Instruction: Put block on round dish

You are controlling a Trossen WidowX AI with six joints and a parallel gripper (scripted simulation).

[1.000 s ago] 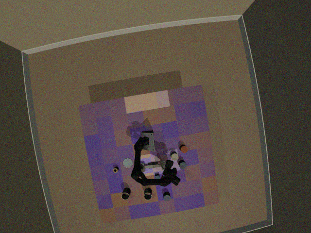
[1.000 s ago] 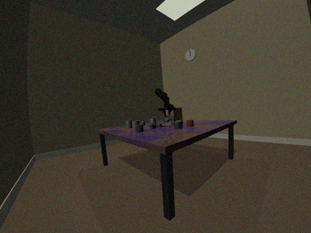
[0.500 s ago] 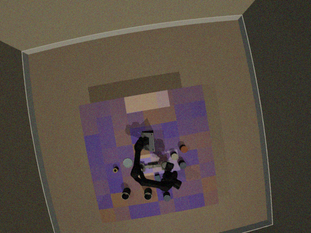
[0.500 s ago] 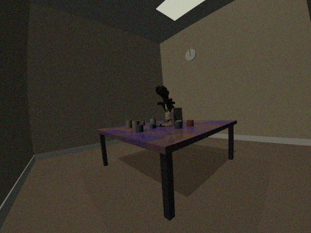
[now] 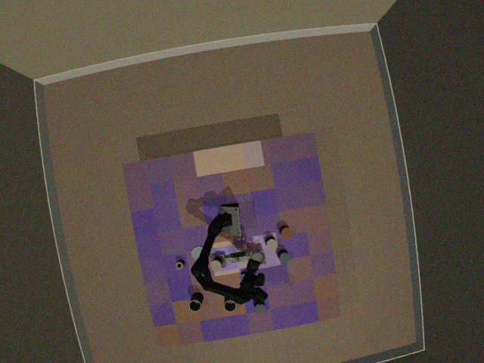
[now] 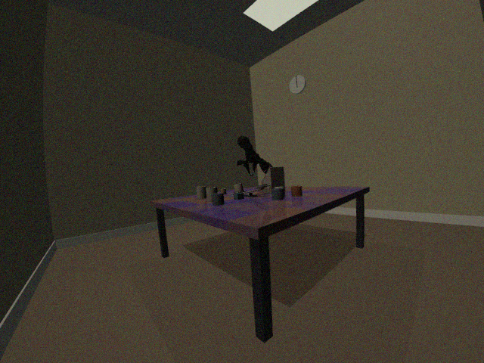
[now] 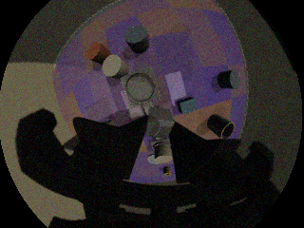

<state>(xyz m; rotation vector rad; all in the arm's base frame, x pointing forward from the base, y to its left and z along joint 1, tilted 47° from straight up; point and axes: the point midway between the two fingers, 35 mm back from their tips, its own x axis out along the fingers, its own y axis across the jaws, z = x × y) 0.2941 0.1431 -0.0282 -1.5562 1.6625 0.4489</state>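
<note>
My gripper tip is now 330 mm to the left of the round pale dish, 170 mm above it and 50 mm past it. From my gripper tip the other things lie so: balance 130 mm below, 70 mm to the right, 20 mm behind; then grey block 10 mm above; then beige cup 170 mm to the left, 130 mm below, 120 mm behind.
</note>
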